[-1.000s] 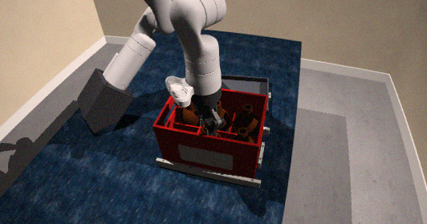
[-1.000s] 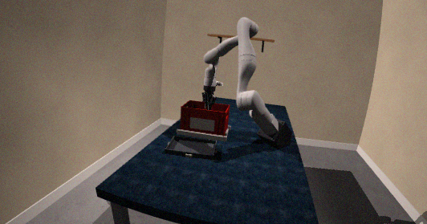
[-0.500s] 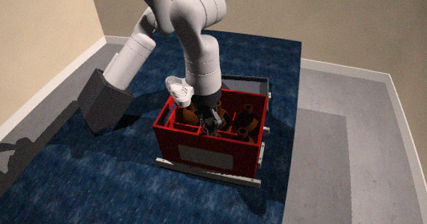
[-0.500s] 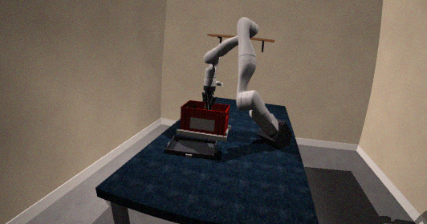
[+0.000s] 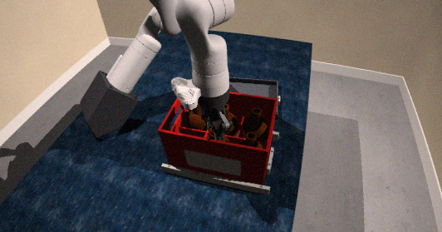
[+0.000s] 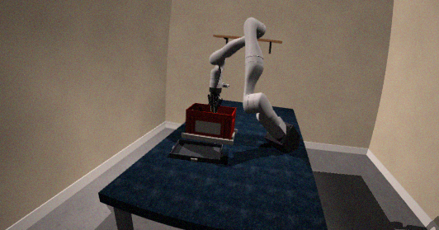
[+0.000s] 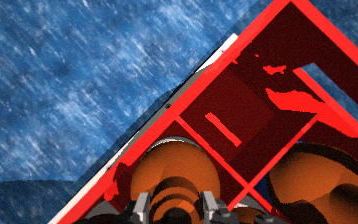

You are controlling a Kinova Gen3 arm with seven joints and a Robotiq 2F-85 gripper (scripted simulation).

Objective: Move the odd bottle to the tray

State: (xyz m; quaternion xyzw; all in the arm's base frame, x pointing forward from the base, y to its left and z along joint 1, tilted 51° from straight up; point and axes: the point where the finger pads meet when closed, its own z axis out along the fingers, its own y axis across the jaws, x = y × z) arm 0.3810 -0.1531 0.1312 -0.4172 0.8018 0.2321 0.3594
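My gripper is now 8 cm above the crate, 4 cm to the right of it and 1 cm past it. The rest, counted from my hand: grey tray (30 cm to the left, 15 cm below, 10 cm behind).
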